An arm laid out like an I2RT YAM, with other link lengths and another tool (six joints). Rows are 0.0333 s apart.
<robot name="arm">
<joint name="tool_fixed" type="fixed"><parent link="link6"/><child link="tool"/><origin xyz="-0.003 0.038 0.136" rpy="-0.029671 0 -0.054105"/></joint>
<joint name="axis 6" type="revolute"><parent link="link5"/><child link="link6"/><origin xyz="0.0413 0 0.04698" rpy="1.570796 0 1.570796"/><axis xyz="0 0 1"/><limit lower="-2.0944" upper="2.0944"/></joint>
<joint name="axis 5" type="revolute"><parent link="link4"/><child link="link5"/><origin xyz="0.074 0.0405 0.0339" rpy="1.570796 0 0"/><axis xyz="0 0 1"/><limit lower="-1.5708" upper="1.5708"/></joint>
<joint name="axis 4" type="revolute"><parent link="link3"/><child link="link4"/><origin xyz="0.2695 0.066 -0.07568" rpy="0 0 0"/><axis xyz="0 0 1"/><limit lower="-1.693" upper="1.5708"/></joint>
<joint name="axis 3" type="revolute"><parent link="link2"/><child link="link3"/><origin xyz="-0.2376 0 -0.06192" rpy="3.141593 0 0"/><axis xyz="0 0 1"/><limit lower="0" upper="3.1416"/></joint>
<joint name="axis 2" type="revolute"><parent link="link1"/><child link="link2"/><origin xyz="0.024 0.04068 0.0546" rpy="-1.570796 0 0"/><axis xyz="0 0 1"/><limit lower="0" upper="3.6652"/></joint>
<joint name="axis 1" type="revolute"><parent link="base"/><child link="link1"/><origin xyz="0 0 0.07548" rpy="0 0 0"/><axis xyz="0 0 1"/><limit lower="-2.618" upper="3.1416"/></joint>
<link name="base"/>
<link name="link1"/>
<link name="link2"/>
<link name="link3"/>
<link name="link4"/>
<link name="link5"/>
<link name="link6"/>
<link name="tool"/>
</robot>
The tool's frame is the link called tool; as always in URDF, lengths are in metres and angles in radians.
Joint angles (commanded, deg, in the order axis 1, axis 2, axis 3, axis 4, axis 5, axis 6), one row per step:
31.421 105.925 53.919 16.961 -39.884 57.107
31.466 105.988 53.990 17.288 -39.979 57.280
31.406 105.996 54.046 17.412 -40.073 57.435
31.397 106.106 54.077 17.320 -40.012 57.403
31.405 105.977 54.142 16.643 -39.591 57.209
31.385 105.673 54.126 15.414 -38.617 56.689
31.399 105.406 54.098 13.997 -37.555 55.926
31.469 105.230 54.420 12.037 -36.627 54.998
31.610 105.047 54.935 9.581 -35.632 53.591
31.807 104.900 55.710 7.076 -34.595 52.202
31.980 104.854 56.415 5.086 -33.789 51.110
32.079 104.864 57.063 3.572 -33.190 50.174
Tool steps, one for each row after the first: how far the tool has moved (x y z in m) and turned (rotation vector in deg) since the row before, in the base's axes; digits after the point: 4 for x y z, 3 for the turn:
0.0003 0.0009 0.0010 0.256 -0.106 0.047
0.0006 0.0001 0.0008 0.167 0.017 -0.050
0.0001 -0.0002 -0.0010 -0.125 0.100 -0.045
0.0002 -0.0008 -0.0010 -0.497 0.117 -0.252
0.0006 -0.0023 -0.0025 -1.084 0.057 -0.576
0.0001 -0.0026 -0.0036 -1.321 0.022 -0.478
-0.0004 -0.0022 -0.0033 -1.456 0.168 -0.205
-0.0010 -0.0023 -0.0035 -1.772 0.001 0.100
-0.0005 -0.0017 -0.0022 -1.720 -0.141 0.168
-0.0003 -0.0012 -0.0016 -1.358 -0.109 0.194
0.0003 -0.0009 -0.0008 -1.020 -0.214 0.207

